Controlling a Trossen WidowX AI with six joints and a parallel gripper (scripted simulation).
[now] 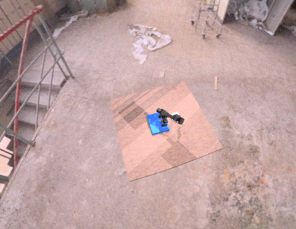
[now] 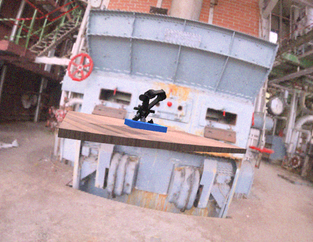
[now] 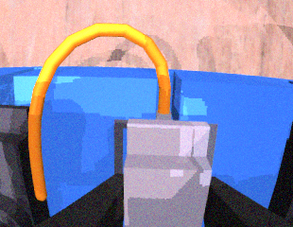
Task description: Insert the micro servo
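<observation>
My gripper tip is 120 mm short of the blue deck, 10 mm to the left of it and 40 mm above it.
</observation>
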